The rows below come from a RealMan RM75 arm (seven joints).
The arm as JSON. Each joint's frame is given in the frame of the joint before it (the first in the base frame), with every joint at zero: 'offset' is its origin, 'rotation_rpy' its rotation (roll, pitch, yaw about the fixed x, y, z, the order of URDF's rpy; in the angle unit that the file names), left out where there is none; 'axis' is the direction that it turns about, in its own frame. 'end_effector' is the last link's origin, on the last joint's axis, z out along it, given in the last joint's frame.
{
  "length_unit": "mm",
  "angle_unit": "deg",
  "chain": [
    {
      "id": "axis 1",
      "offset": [
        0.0,
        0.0,
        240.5
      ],
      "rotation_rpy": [
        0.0,
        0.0,
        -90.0
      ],
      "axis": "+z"
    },
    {
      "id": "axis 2",
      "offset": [
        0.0,
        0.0,
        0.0
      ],
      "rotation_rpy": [
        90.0,
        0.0,
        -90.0
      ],
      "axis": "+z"
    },
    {
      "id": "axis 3",
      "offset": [
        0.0,
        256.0,
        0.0
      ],
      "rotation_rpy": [
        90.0,
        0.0,
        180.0
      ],
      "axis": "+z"
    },
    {
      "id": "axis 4",
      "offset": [
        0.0,
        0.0,
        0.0
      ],
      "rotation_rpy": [
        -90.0,
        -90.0,
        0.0
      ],
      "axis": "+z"
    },
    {
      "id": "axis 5",
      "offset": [
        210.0,
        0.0,
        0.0
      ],
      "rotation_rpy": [
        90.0,
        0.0,
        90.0
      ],
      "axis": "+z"
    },
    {
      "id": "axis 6",
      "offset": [
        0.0,
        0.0,
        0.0
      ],
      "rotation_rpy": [
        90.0,
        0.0,
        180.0
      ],
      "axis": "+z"
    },
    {
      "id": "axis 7",
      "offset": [
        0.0,
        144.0,
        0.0
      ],
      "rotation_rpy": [
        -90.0,
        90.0,
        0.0
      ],
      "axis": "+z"
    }
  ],
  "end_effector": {
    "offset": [
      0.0,
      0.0,
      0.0
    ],
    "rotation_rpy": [
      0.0,
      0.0,
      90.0
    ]
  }
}
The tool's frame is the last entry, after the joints.
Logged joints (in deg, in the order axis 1, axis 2, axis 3, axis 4, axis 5, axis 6, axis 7), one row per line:
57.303 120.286 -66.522 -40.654 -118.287 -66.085 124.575
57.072 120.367 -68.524 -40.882 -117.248 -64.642 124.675
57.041 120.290 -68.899 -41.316 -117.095 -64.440 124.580
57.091 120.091 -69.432 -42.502 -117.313 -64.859 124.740
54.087 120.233 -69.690 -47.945 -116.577 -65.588 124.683
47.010 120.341 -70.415 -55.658 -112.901 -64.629 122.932
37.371 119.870 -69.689 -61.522 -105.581 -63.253 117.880
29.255 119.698 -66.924 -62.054 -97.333 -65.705 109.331
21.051 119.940 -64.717 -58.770 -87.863 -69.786 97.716
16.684 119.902 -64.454 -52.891 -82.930 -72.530 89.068
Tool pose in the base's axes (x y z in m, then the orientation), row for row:
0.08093 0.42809 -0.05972 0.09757 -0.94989 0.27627 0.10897
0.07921 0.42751 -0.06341 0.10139 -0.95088 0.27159 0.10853
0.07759 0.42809 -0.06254 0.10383 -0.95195 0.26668 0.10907
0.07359 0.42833 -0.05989 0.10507 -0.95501 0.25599 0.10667
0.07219 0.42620 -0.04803 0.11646 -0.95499 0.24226 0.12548
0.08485 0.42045 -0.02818 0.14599 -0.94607 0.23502 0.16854
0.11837 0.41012 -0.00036 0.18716 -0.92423 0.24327 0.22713
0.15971 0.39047 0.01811 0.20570 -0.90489 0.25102 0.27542
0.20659 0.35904 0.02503 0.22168 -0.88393 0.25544 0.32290
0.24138 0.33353 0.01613 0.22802 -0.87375 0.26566 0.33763
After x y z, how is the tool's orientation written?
As a quaternion, w x y z.
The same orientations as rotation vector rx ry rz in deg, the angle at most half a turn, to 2 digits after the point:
-161.11 46.86 18.48
-160.92 45.96 18.37
-160.87 45.07 18.43
-161.28 43.23 18.01
-160.21 40.64 21.05
-156.08 38.77 27.81
-149.06 39.23 36.63
-144.49 40.08 43.98
-139.95 40.44 51.12
-137.87 41.92 53.28

